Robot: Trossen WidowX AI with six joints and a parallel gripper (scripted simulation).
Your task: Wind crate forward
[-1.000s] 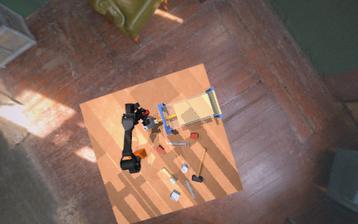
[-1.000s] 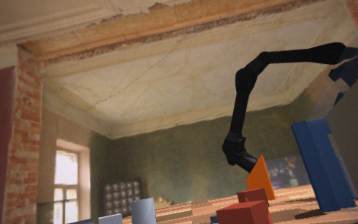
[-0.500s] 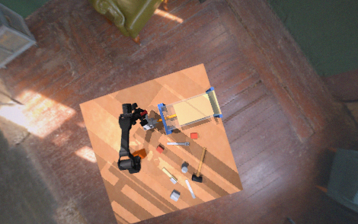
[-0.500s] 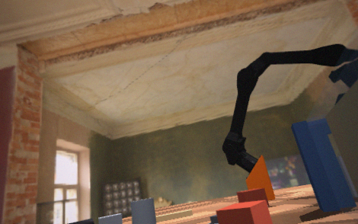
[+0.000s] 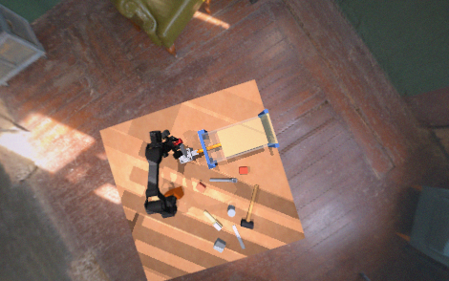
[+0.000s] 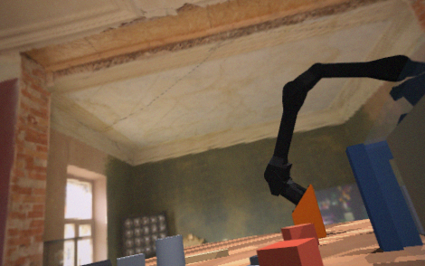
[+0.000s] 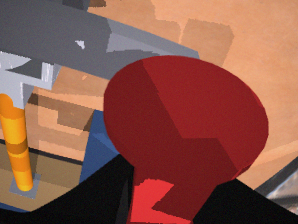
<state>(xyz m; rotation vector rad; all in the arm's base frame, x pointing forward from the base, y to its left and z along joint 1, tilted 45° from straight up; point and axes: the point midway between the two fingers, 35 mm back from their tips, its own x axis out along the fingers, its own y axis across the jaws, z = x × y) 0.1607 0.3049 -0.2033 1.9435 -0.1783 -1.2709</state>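
Now: the winch handle 2 cm behind my gripper tip, 4 cm to the right of it and 3 cm below it. The rest, counted from my gripper tip: grey hand winch: 3 cm behind, 11 cm to the right, 10 cm below; red knob: 2 cm behind, 1 cm to the right; clear-panelled guard cubby: 39 cm ahead, 8 cm to the right, 2 cm below.
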